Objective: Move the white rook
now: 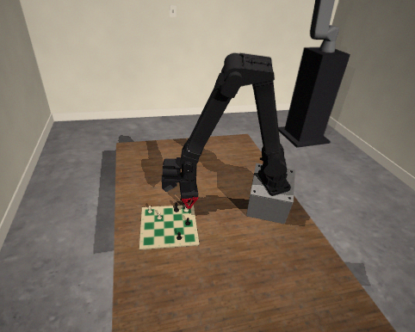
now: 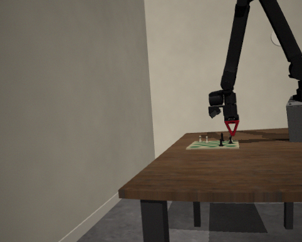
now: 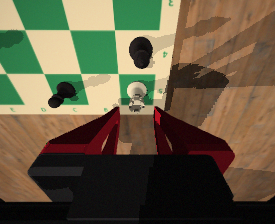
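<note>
My hand is 20 mm above the white rook and 10 mm short of it. The rest, counted from my hand: chessboard: 100 mm ahead, 60 mm to the left, 40 mm below.
</note>
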